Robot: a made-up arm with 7 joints.
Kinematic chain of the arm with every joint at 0, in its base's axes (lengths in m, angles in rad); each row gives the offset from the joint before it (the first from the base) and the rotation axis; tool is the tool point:
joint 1: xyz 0 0 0.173 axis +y
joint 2: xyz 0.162 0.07 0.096 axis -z
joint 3: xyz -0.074 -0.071 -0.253 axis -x
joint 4: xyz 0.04 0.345 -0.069 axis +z
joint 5: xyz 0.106 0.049 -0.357 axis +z
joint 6: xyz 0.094 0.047 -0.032 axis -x
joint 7: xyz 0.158 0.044 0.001 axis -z
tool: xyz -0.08 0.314 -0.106
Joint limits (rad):
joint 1: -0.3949..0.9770
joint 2: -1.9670..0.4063
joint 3: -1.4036..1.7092
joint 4: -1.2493..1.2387
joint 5: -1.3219..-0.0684
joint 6: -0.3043..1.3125
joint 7: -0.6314..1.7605
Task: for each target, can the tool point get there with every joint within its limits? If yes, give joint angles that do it. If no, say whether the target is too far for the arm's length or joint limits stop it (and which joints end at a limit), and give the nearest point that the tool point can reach.
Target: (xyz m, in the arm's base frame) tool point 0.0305 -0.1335 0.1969
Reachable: no: joint limits stop it (at a limit: joint 1, joint 2, joint 3, joint 4, joint 5, joint 6) | nearest point 0.1242 -0.3648 0.3083 | short by 0.273 m
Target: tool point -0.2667 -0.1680 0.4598
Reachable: no: joint limits stop it (at a limit: joint 2, joint 3, joint 4, joint 5, joint 6, joint 7) | nearest point -0.3351 -0.1498 0.5334 | short by 0.102 m
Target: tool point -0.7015 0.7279 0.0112
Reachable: yes | joints 0.3997 -1.2124 -0.6362 0.7904 -0.6206 1.0403 0.6433
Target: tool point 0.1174 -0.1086 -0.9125
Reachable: yes | joints 0.6640 -0.8198 0.9163 -1.0443 -0.4056 0.7932 -0.2213
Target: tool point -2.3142 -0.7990 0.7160
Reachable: no: too far | nearest point -1.0777 -0.3127 0.2793 | short by 1.399 m
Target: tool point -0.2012 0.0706 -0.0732
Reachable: no: joint limits stop it (at a limit: joint 2, joint 3, joint 4, joint 5, joint 6, joint 7) | nearest point -0.2424 0.1129 -0.1236 | short by 0.078 m
